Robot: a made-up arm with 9 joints. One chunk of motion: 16 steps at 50 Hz.
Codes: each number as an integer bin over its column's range. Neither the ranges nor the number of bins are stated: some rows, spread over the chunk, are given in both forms.
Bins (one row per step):
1: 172 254 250 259 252 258 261 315 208
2: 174 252 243 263 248 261 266 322 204
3: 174 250 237 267 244 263 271 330 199
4: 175 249 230 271 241 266 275 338 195
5: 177 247 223 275 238 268 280 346 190
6: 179 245 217 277 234 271 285 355 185
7: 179 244 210 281 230 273 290 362 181
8: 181 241 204 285 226 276 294 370 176
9: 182 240 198 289 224 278 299 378 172
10: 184 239 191 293 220 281 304 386 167
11: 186 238 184 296 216 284 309 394 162
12: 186 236 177 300 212 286 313 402 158
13: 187 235 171 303 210 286 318 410 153
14: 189 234 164 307 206 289 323 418 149
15: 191 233 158 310 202 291 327 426 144
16: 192 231 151 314 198 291 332 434 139
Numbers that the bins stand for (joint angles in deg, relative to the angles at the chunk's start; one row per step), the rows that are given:
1: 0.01 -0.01 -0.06 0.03 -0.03 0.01 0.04 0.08 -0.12
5: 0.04 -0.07 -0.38 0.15 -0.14 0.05 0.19 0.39 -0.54
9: 0.07 -0.12 -0.68 0.26 -0.25 0.09 0.34 0.70 -0.96
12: 0.09 -0.15 -0.92 0.35 -0.34 0.12 0.45 0.93 -1.29
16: 0.13 -0.19 -1.23 0.46 -0.45 0.14 0.60 1.25 -1.74
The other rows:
2: 0.02 -0.03 -0.15 0.06 -0.06 0.02 0.08 0.15 -0.21
3: 0.02 -0.04 -0.22 0.09 -0.09 0.03 0.12 0.23 -0.33
4: 0.03 -0.05 -0.30 0.12 -0.11 0.04 0.15 0.31 -0.42
6: 0.05 -0.08 -0.45 0.17 -0.17 0.06 0.23 0.47 -0.66
7: 0.05 -0.09 -0.53 0.20 -0.20 0.07 0.27 0.54 -0.75
8: 0.06 -0.11 -0.60 0.23 -0.23 0.08 0.30 0.62 -0.87
10: 0.08 -0.13 -0.76 0.29 -0.28 0.10 0.38 0.78 -1.08
11: 0.09 -0.14 -0.84 0.32 -0.31 0.11 0.42 0.86 -1.20
13: 0.10 -0.16 -0.99 0.37 -0.36 0.12 0.49 1.01 -1.41
14: 0.11 -0.17 -1.07 0.40 -0.39 0.13 0.53 1.09 -1.50
15: 0.12 -0.18 -1.14 0.43 -0.42 0.14 0.56 1.17 -1.62

